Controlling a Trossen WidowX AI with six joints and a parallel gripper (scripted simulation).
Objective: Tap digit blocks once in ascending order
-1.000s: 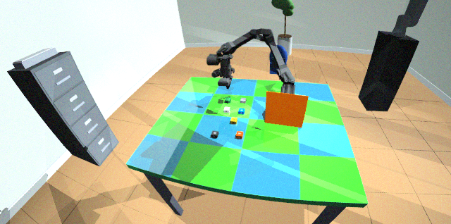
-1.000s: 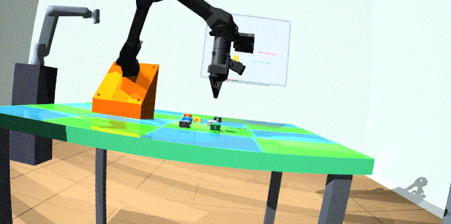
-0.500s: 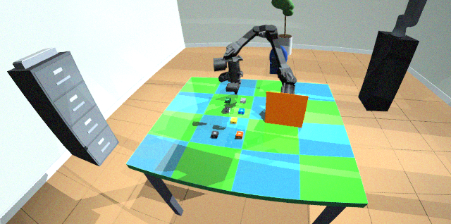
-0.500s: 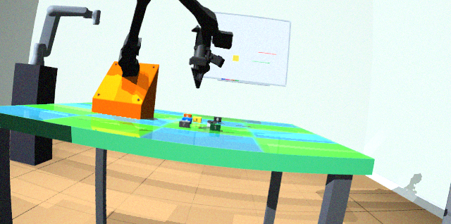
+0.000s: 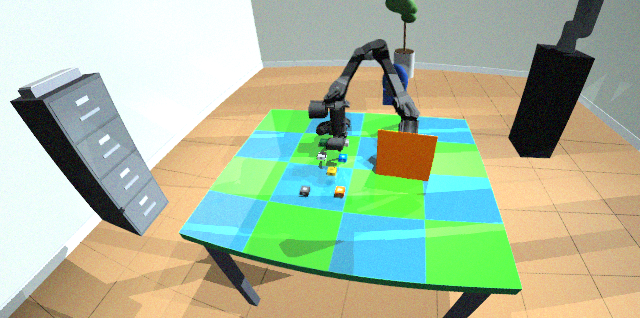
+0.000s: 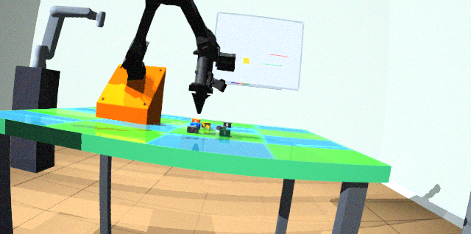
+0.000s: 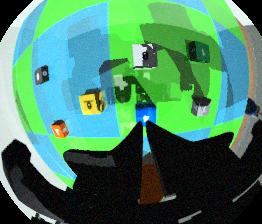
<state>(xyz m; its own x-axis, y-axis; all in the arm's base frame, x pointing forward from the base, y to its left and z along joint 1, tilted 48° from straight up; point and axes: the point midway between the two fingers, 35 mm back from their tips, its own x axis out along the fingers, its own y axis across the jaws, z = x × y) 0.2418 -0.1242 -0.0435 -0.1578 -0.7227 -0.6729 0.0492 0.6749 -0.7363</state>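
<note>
Right now the blue block is 40 mm below my gripper tip, 10 mm to the right of it and 10 mm behind it. From my gripper tip the other things lie so: green block (110 mm to the right, 90 mm ahead, 40 mm below); grey block (120 mm to the right, 40 mm below); yellow block (80 mm to the left, 40 mm below, 20 mm ahead).
</note>
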